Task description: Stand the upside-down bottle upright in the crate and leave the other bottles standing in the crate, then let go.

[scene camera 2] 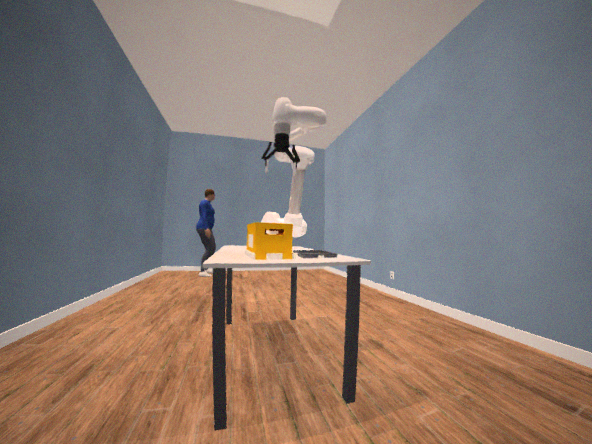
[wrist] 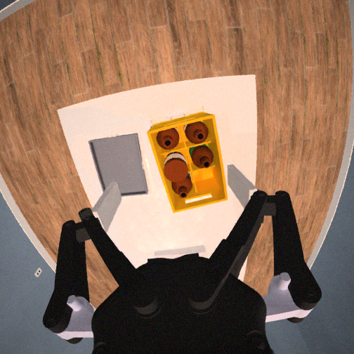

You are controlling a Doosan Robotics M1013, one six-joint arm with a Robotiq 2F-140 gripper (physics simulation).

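Places are measured from the arm's base along level axes (x back, y left, z down), in centimetres.
Pixels of known places: gripper, fingertip midpoint: (scene camera 2: 280,173).
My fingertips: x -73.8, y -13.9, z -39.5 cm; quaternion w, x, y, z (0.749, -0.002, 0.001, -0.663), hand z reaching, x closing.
Note:
Ahead of a thing's pixels: the offset from my fingertips to its top centre. "spot": to the spot under its first point. Level surfaces: height alone.
The yellow crate {dx +9.9, dy -3.3, dz +26.2 cm} (scene camera 2: 274,246) (wrist: 200,204) stands on the table, with two columns of three compartments. In the wrist view the upside-down bottle (wrist: 176,170) shows its flat brown base, in the middle compartment of the left column. Four brown bottles stand neck up: one at the far left (wrist: 167,138), one at the far right (wrist: 196,132), one at the middle right (wrist: 202,156) and one at the near left (wrist: 182,186). The near right compartment is empty. My gripper (scene camera 2: 282,167) (wrist: 172,182) is wide open and empty, high above the crate. The upside-down bottle's neck is hidden.
A shallow grey tray {spot: dx -4.0, dy +20.0, dz +41.7 cm} (scene camera 2: 317,254) (wrist: 120,164) lies on the white table {dz +43.7 cm} (scene camera 2: 229,258) (wrist: 127,227), to the left of the crate in the wrist view. A person (scene camera 2: 206,216) in a blue top stands behind the table, to the left in the scene view.

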